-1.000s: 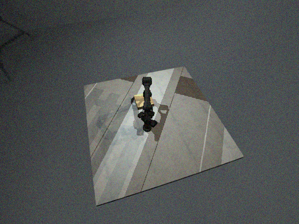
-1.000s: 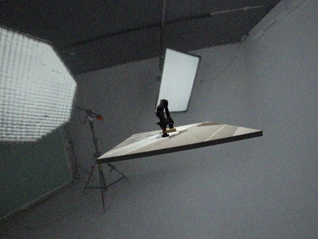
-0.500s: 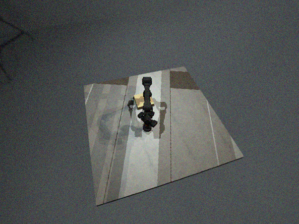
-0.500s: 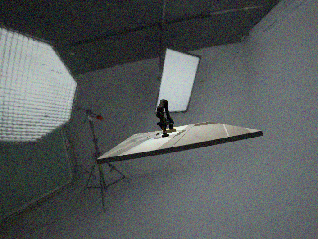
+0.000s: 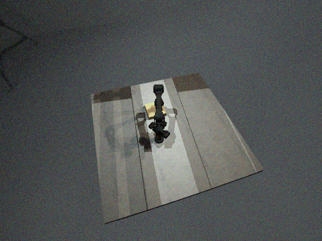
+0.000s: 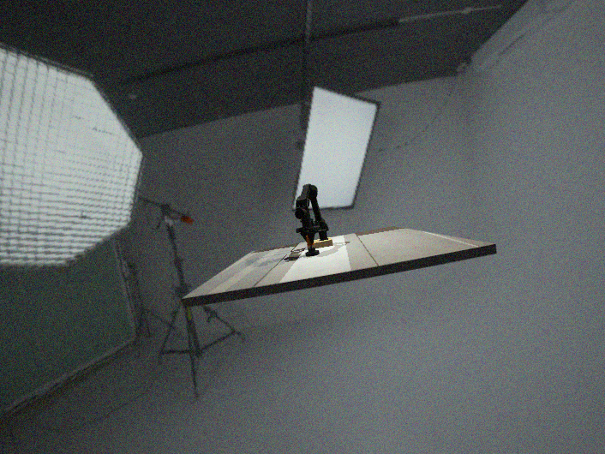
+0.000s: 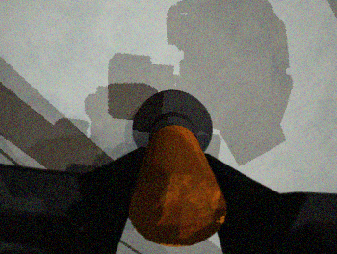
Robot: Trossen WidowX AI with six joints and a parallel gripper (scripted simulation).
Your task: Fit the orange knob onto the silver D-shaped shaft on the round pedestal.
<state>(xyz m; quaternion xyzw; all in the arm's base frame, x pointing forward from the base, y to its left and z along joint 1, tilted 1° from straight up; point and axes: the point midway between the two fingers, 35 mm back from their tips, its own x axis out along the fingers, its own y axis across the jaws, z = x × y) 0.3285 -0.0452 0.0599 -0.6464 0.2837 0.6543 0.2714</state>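
The orange knob is 3 cm above my gripper tip. Round my gripper tip: dark round pedestal 4 cm below.
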